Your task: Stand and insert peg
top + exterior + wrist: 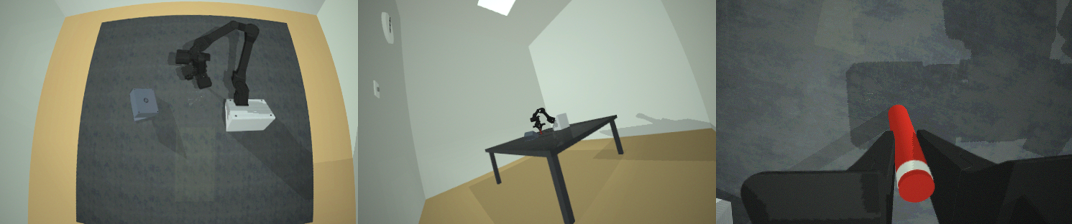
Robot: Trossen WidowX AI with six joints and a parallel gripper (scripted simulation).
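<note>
My gripper tip is now 270 mm short of the grey sloped panel and 130 mm to the right of it. Also, from my gripper tip: peg 20 mm above.
</note>
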